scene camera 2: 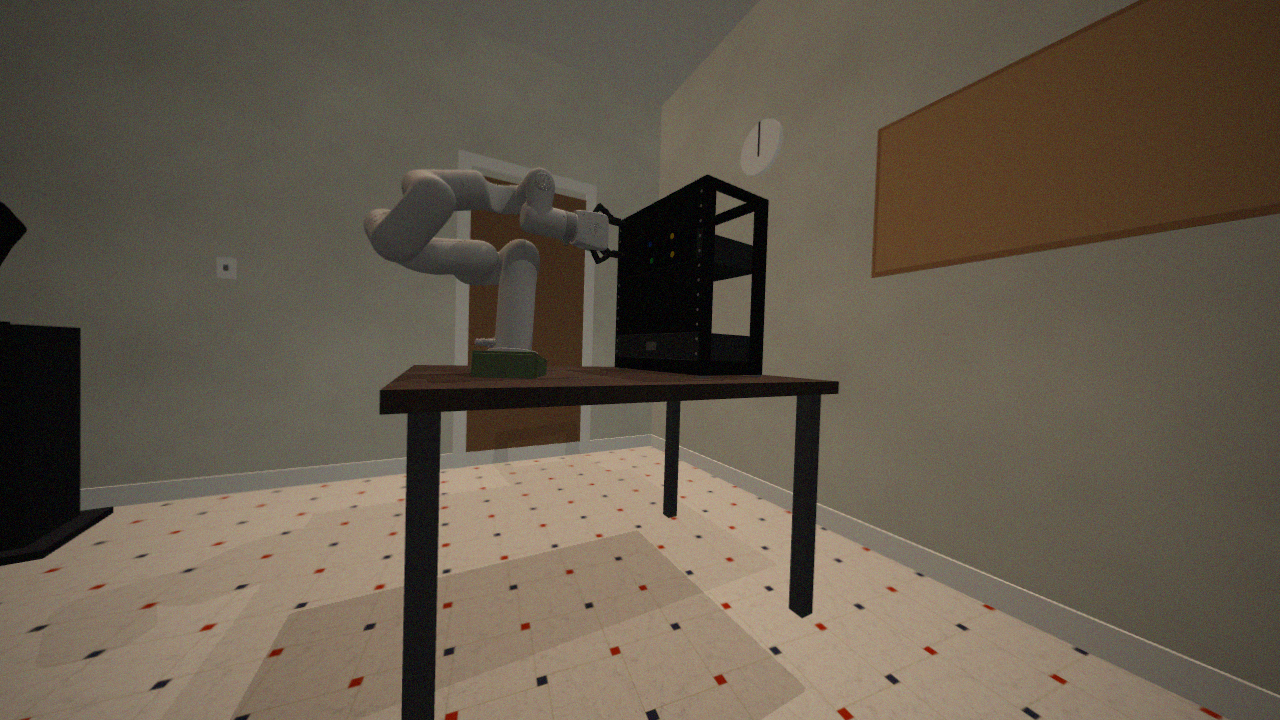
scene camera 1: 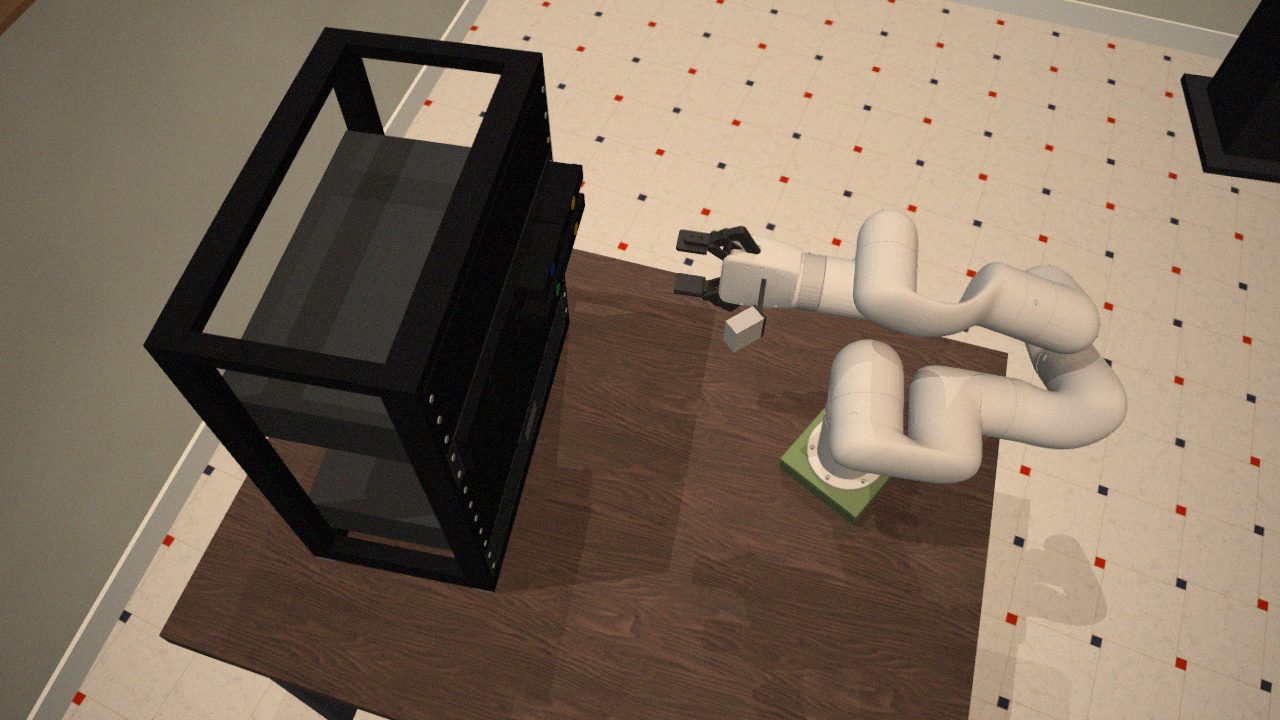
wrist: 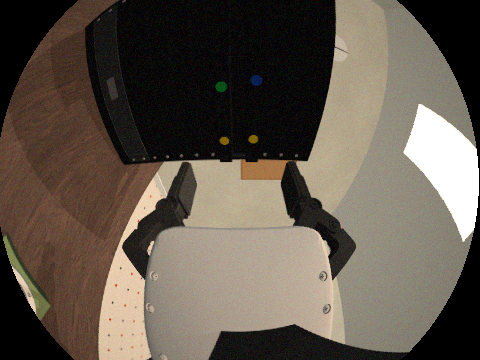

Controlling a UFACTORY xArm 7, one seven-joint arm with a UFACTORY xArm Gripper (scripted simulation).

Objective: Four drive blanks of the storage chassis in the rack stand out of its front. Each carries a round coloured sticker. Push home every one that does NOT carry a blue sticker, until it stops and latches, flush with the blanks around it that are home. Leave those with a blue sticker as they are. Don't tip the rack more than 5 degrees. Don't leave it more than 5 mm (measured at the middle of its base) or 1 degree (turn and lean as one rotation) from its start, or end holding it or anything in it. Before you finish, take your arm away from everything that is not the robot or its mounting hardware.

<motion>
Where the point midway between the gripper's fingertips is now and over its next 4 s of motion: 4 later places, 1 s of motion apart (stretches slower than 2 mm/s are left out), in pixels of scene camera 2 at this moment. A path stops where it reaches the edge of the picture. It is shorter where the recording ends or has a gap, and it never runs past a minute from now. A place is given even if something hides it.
My gripper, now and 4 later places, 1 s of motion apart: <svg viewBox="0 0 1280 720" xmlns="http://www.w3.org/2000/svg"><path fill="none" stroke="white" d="M622 239L632 246L645 247L660 241L650 250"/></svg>
</motion>
